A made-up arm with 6 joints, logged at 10 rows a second.
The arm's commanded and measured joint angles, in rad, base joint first. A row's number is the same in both.
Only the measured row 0 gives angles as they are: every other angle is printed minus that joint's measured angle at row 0.
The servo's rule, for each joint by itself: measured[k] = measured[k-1] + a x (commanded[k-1-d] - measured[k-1]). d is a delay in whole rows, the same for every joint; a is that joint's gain. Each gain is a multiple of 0.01, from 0.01 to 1. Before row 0 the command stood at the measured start. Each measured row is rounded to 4 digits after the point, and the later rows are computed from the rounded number. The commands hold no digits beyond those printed.
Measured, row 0: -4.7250 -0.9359 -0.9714 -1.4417 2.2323 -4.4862
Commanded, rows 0 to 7: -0.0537 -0.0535 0.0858 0.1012 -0.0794 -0.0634; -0.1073 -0.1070 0.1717 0.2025 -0.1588 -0.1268; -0.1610 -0.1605 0.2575 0.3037 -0.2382 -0.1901; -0.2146 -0.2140 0.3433 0.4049 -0.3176 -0.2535; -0.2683 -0.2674 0.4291 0.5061 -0.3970 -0.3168; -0.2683 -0.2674 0.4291 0.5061 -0.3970 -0.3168; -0.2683 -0.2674 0.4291 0.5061 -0.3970 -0.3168; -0.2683 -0.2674 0.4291 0.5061 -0.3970 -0.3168
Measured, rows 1 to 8: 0.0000 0.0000 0.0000 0.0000 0.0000 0.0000; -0.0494 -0.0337 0.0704 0.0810 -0.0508 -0.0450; -0.1027 -0.0799 0.1535 0.1782 -0.1199 -0.1031; -0.1563 -0.1307 0.2388 0.2786 -0.1956 -0.1649; -0.2099 -0.1832 0.3245 0.3796 -0.2737 -0.2278; -0.2636 -0.2362 0.4103 0.4808 -0.3526 -0.2910; -0.2679 -0.2559 0.4257 0.5010 -0.3810 -0.3093; -0.2683 -0.2631 0.4285 0.5051 -0.3912 -0.3146
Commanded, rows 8 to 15: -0.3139 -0.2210 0.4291 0.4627 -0.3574 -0.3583; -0.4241 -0.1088 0.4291 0.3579 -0.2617 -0.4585; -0.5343 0.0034 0.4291 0.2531 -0.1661 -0.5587; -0.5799 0.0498 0.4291 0.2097 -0.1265 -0.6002; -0.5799 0.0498 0.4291 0.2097 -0.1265 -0.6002; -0.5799 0.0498 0.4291 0.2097 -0.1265 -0.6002; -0.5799 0.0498 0.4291 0.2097 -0.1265 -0.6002; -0.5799 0.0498 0.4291 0.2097 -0.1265 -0.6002
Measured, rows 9 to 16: -0.2683 -0.2658 0.4290 0.5059 -0.3949 -0.3162; -0.3103 -0.2376 0.4291 0.4713 -0.3709 -0.3461; -0.4150 -0.1565 0.4291 0.3806 -0.3010 -0.4259; -0.5248 -0.0558 0.4291 0.2786 -0.2147 -0.5202; -0.5755 0.0107 0.4291 0.2235 -0.1583 -0.5770; -0.5795 0.0353 0.4291 0.2125 -0.1379 -0.5935; -0.5799 0.0444 0.4291 0.2103 -0.1306 -0.5983; -0.5799 0.0478 0.4291 0.2098 -0.1280 -0.5996
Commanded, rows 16 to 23: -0.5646 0.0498 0.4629 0.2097 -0.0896 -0.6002; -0.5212 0.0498 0.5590 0.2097 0.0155 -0.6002; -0.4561 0.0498 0.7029 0.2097 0.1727 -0.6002; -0.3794 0.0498 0.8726 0.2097 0.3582 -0.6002; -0.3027 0.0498 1.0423 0.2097 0.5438 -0.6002; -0.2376 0.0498 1.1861 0.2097 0.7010 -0.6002; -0.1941 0.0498 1.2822 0.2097 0.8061 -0.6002; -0.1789 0.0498 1.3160 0.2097 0.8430 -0.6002
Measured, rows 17 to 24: -0.5799 0.0491 0.4291 0.2097 -0.1270 -0.6000; -0.5658 0.0495 0.4568 0.2097 -0.1031 -0.6001; -0.5248 0.0497 0.5406 0.2097 -0.0272 -0.6002; -0.4616 0.0498 0.6737 0.2097 0.1007 -0.6002; -0.3860 0.0498 0.8368 0.2097 0.2655 -0.6002; -0.3094 0.0498 1.0053 0.2097 0.4436 -0.6002; -0.2433 0.0498 1.1536 0.2097 0.6083 -0.6002; -0.1980 0.0498 1.2591 0.2097 0.7349 -0.6002
